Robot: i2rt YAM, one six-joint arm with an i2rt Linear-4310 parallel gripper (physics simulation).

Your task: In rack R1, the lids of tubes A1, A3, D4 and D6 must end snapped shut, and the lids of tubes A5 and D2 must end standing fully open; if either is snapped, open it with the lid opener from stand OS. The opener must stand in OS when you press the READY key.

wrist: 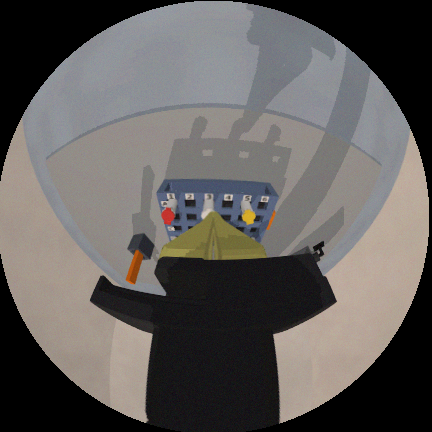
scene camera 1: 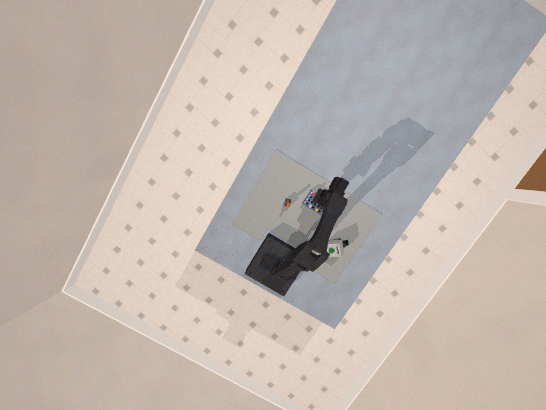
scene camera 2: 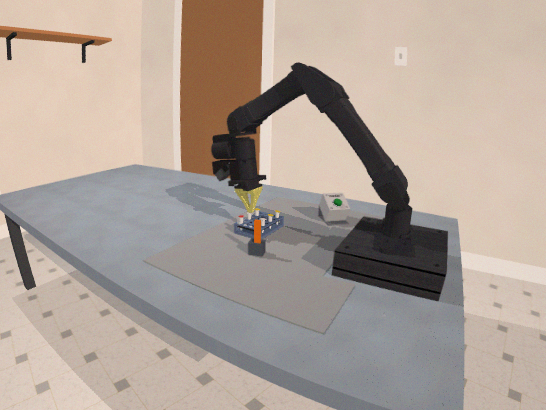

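Seen in the pictures: gripper, fingertip midpoint: (wrist: 212, 216) (scene camera 2: 250, 212); arm's base, link origin: (scene camera 1: 279, 266) (scene camera 2: 395, 236).
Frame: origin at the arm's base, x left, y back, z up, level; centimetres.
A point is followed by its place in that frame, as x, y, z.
Observation:
The blue rack R1 (scene camera 1: 307, 202) @[-1.0, -35.9, -3.4] (scene camera 2: 242, 230) @[-1.7, -40.6, -5.6] (wrist: 225, 187) @[-7.6, -40.7, -5.5] stands on the mat. In the wrist view a red-lidded tube (wrist: 168, 216) @[-2.0, -40.9, -1.4] is at A1, a white-lidded tube (wrist: 207, 214) at A3 and a yellow-lidded tube (wrist: 249, 216) @[-9.6, -39.6, -1.5] at A5. Whether these lids are snapped is too small to tell. Row D is hidden behind the fingers in the wrist view. My gripper (scene camera 2: 251, 211) @[-6.1, -40.0, -1.6] (wrist: 212, 216) @[-6.1, -40.0, -1.6] is shut and empty, its yellow fingertips just above the rack near A3. The orange lid opener (scene camera 1: 288, 203) @[8.3, -32.4, 1.5] (scene camera 2: 257, 231) @[8.6, -31.6, -0.4] (wrist: 134, 267) @[7.8, -32.2, -0.3] stands upright in the dark stand OS (scene camera 2: 257, 248) @[9.5, -31.2, -4.3] (wrist: 140, 246) @[6.9, -33.4, -3.6].
The grey box (scene camera 1: 336, 243) @[-21.8, -22.4, 1.0] (scene camera 2: 334, 214) @[-19.7, -18.3, -3.3] with the green READY key (scene camera 1: 331, 250) @[-21.0, -18.1, 0.7] (scene camera 2: 338, 202) @[-20.6, -17.6, 0.4] stands near the arm's base (scene camera 2: 390, 270) @[13.4, -0.6, -2.1]. A grey mat (scene camera 1: 260, 180) @[25.3, -37.3, -6.3] (scene camera 2: 200, 260) @[17.4, -42.2, -6.3] lies under the rack and stand. An orange piece (wrist: 271, 220) @[-13.1, -36.1, -4.0] shows at the rack's right side.

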